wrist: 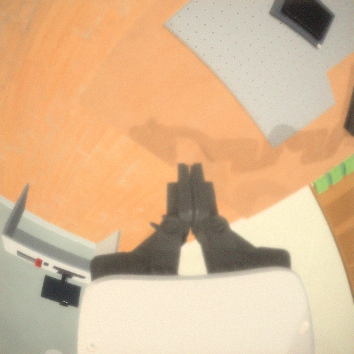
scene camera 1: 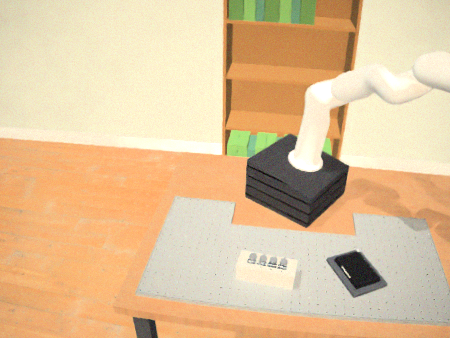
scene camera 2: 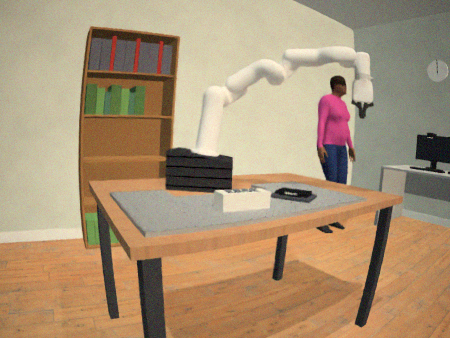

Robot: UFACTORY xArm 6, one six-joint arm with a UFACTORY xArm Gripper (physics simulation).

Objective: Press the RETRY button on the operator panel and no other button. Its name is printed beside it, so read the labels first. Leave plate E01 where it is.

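Pixels of known places: gripper, fingertip midpoint: [scene camera 2: 362,118]; arm's base, origin of the base link: [scene camera 1: 305,161] [scene camera 2: 204,153].
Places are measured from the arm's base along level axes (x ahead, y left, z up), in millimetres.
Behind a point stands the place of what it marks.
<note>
The operator panel [scene camera 1: 265,276] {y -3, x 501, z -98 mm} [scene camera 2: 242,201] {y -25, x 503, z -102 mm} is a cream box with a row of several grey buttons on top. Printed labels show beside the buttons in scene camera 1's view, too blurred to read, so I cannot tell which is RETRY. A black plate [scene camera 1: 361,269] {y 261, x 375, z -106 mm} [scene camera 2: 294,192] {y 234, x 398, z -105 mm} [wrist: 306,19] lies in a dark grey holder right of the panel; its small white marking is unreadable. My gripper [scene camera 2: 362,116] {y 605, x 378, z 210 mm} [wrist: 187,177] is shut and empty, pointing down. It hangs high and far to the right of the panel and plate, beyond the table; it is outside scene camera 1's view.
The panel and holder stand on a grey perforated mat [scene camera 1: 185,250] {y -275, x 451, z -131 mm} [scene camera 2: 160,215] {y -278, x 522, z -131 mm} [wrist: 245,65] on a wooden table [scene camera 1: 125,303] {y -349, x 702, z -144 mm} [scene camera 2: 200,241] {y -209, x 691, z -149 mm}. My arm rises from a black block base [scene camera 1: 275,189] {y -71, x 146, z -47 mm} [scene camera 2: 199,172] {y -63, x 149, z -64 mm} behind the panel. A person [scene camera 2: 334,122] stands behind the table near a desk [scene camera 2: 425,188].
</note>
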